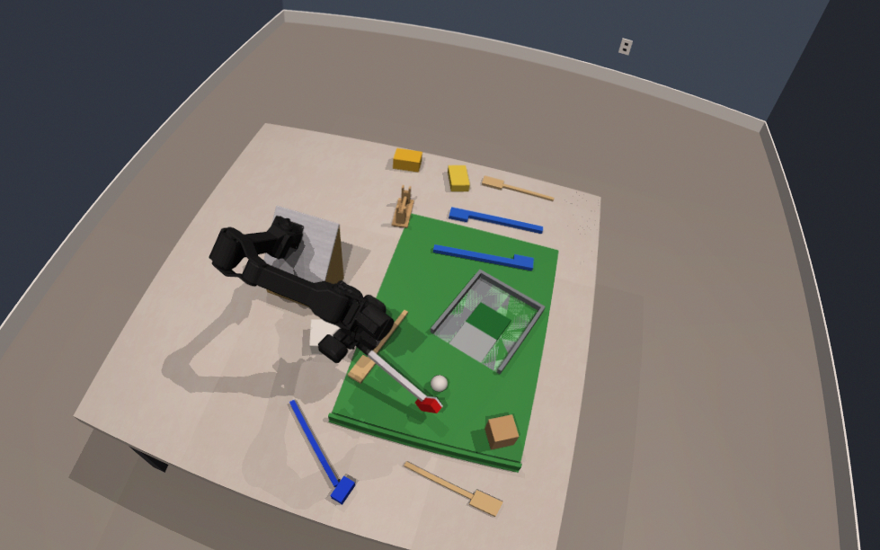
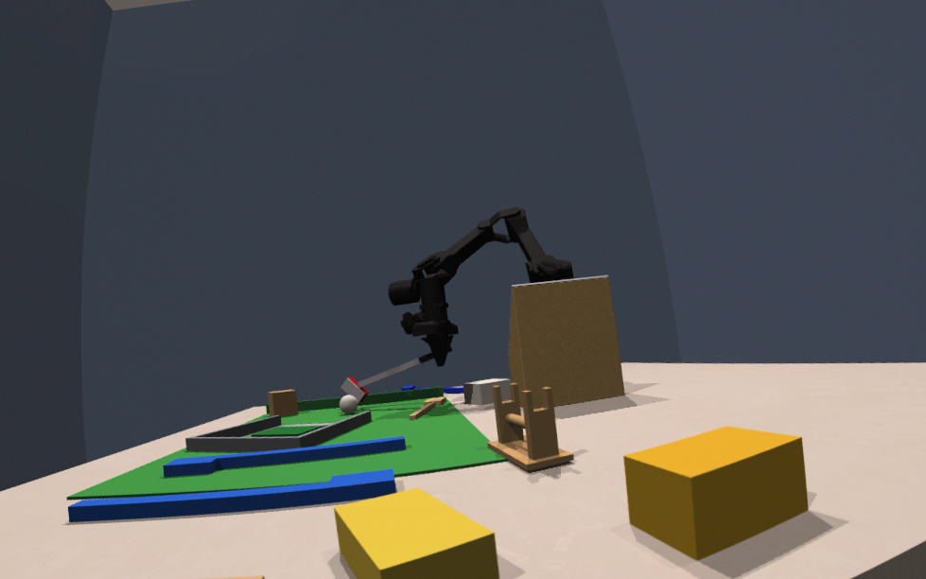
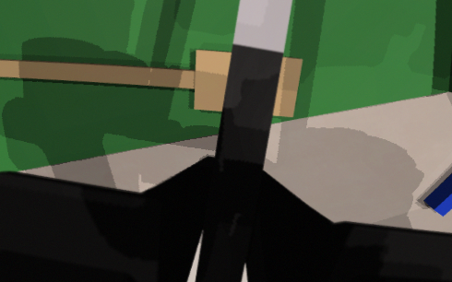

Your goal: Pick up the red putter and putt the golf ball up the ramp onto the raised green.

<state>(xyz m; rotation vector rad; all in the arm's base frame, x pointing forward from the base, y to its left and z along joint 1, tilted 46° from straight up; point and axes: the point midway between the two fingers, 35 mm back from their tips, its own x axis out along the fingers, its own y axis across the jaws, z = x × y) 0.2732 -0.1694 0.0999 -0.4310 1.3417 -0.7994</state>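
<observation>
The white block is 10 cm behind my gripper tip, 3 cm to the left of it and 7 cm below it. From my gripper tip the other things lie so: white golf ball (22 cm ahead, 2 cm to the left, 7 cm below); green mat (21 cm ahead, 21 cm to the left, 9 cm below); red putter (12 cm ahead, 3 cm to the right, 1 cm below).
</observation>
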